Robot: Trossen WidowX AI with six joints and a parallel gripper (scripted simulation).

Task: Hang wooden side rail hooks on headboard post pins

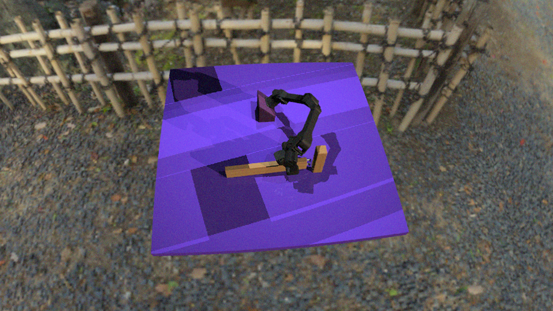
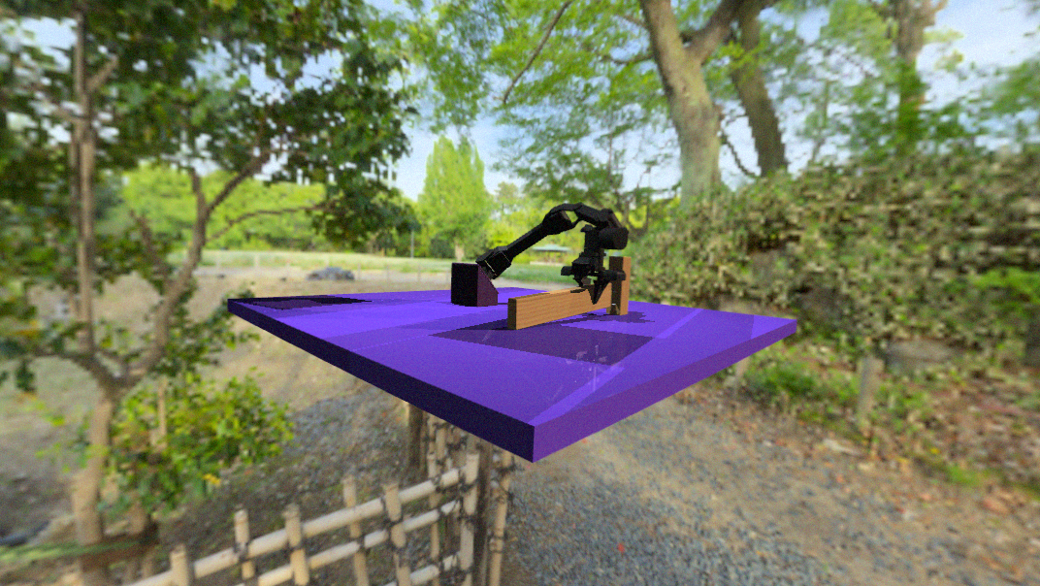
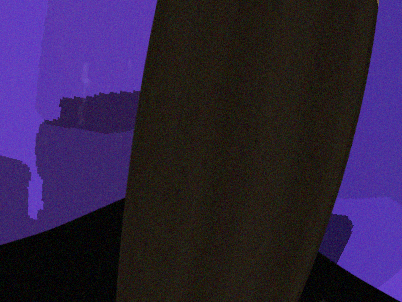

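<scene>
Right now the wooden headboard post is 20 mm ahead of my gripper tip, 150 mm to the left of it and 40 mm above it.
</scene>
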